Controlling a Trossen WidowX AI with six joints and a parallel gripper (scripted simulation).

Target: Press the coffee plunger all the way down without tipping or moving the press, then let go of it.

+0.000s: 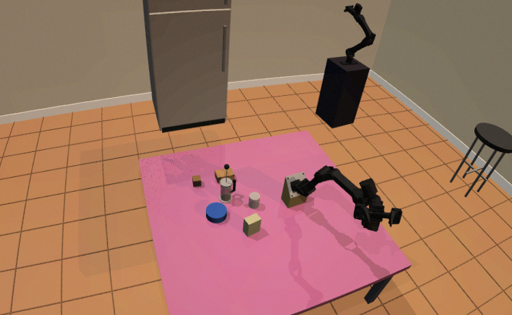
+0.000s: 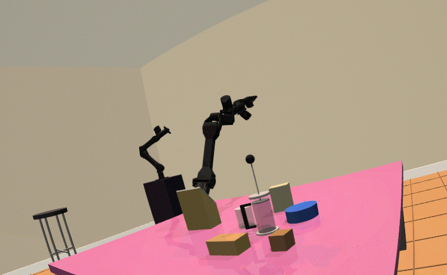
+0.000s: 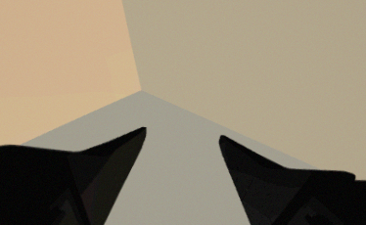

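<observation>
The coffee press is 240 mm ahead of my gripper tip, 830 mm to the right of it and 440 mm below it. Round my gripper tip: blue disc: 360 mm ahead, 720 mm to the right, 550 mm below.
</observation>
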